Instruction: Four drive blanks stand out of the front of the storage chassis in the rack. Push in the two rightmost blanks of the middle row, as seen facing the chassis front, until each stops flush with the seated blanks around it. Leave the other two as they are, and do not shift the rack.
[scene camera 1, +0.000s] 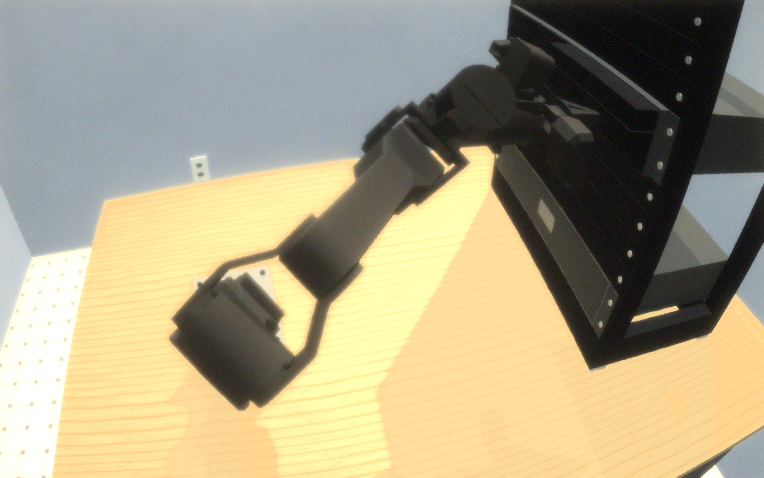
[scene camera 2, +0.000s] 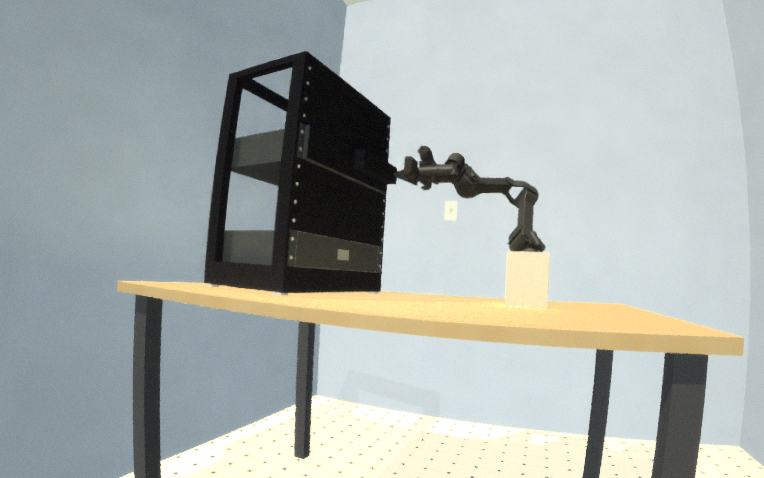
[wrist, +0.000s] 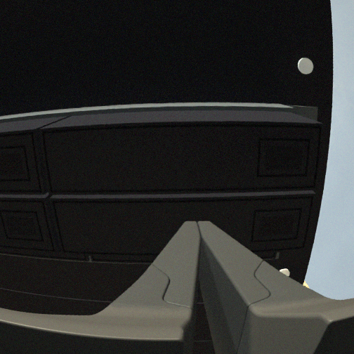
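Pixels of known places: gripper, between the fingertips: (scene camera 1: 598, 117) (scene camera 2: 393, 174); arm's base, origin of its link: (scene camera 2: 529, 270).
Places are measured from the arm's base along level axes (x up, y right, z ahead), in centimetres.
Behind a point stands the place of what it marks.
The black rack (scene camera 1: 707, 84) @(y 13.1, x 37.7, z 51.6 cm) (scene camera 2: 286, 169) @(y -37.3, x 20.6, z 53.2 cm) (wrist: 317, 30) holds the storage chassis (scene camera 1: 660, 147) @(y 10.2, x 28.1, z 49.8 cm) (scene camera 2: 304, 140) @(y -34.4, x 28.7, z 50.9 cm). In the wrist view, a wide dark blank (wrist: 150, 157) lies above another wide dark blank (wrist: 145, 225), with narrower parts of neighbours at left. In scene camera 2, a dark block (scene camera 2: 360, 159) @(y -12.2, x 29.6, z 46.9 cm) stands out of the chassis front. My gripper (scene camera 1: 596, 115) @(y 4.6, x 29.0, z 43.7 cm) (scene camera 2: 397, 174) @(y 4.6, x 29.0, z 43.7 cm) (wrist: 196, 232) is shut and empty, pointing at the chassis front. Its tips overlap the lower wide blank, right of its middle, in the wrist view. Contact and exact blank depths cannot be told. The fingers hide part of the lower front.
A lower grey unit (scene camera 1: 563, 231) @(y -5.8, x 3.4, z 50.3 cm) (scene camera 2: 321, 248) @(y -23.1, x 2.7, z 50.7 cm) with a pale label sits in the rack's bottom. The rack stands on the wooden table (scene camera 1: 450, 394) @(y 10.7, x -9.7, z 27.7 cm) (scene camera 2: 439, 321) @(y -52.6, x -9.8, z 8.7 cm). The arm's pale pedestal (scene camera 2: 526, 279) @(y -4.4, x -2.6, z 0.2 cm) stands on the table. Round screw heads (wrist: 305, 66) line the rack post.
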